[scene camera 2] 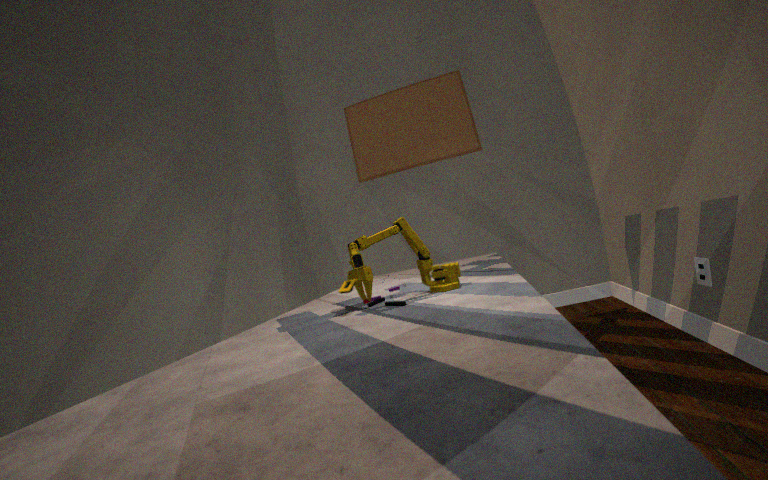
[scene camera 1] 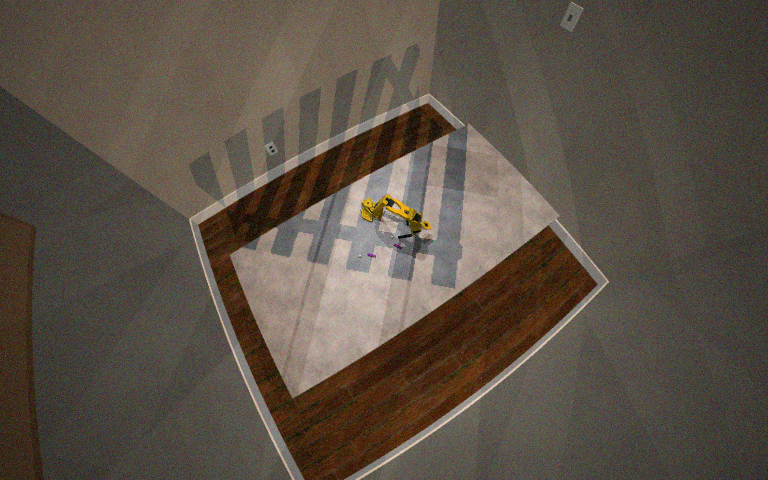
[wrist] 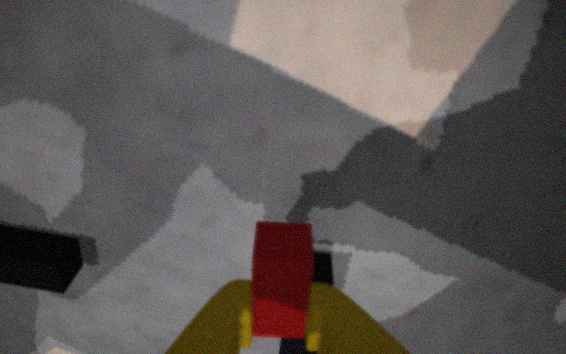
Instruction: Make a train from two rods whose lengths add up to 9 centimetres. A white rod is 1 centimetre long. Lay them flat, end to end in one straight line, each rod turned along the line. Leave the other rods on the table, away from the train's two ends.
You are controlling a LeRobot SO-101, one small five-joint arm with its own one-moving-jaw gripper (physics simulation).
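Frame: origin at the arm's base, x left, y back, z up, level; metres.
Seen in the pictures: hand, its tool point: (scene camera 2: 368, 299) (scene camera 1: 412, 231) (wrist: 253, 304); arm's base, origin of its link: (scene camera 2: 440, 289) (scene camera 1: 373, 215).
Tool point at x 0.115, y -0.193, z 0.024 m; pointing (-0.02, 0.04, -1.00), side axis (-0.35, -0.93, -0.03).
Offsets run from my tool point to a thing's top centre. Level surfaces: height alone.
My gripper (scene camera 2: 368, 300) (wrist: 280, 320) is shut on a red rod {dz +0.002, dx +0.002, dy -0.006 m} (scene camera 2: 367, 302) (wrist: 282, 275), whose sides are pressed by both jaws low over the table. A black rod {dz -0.014, dx -0.044, dy +0.005 m} (scene camera 2: 376, 302) (wrist: 323, 267) lies partly behind the red rod and the right jaw in the wrist view; whether they touch I cannot tell. A second black rod {dz -0.014, dx +0.020, dy +0.082 m} (scene camera 1: 404, 236) (scene camera 2: 395, 303) (wrist: 37, 257) lies apart, at the left in the wrist view. The arm hides the red rod in scene camera 1.
A dark purple rod {dz -0.014, dx -0.105, dy -0.021 m} (scene camera 1: 398, 246) lies near the separate black rod. A brighter purple rod {dz -0.014, dx -0.239, dy +0.010 m} (scene camera 1: 371, 255) (scene camera 2: 393, 288) lies farther off, with a small white rod {dz -0.014, dx -0.289, dy +0.039 m} (scene camera 1: 359, 256) beside it. The arm's yellow base (scene camera 1: 367, 209) (scene camera 2: 445, 277) stands on the pale table {dz -0.024 m} (scene camera 1: 339, 333) (scene camera 2: 254, 396).
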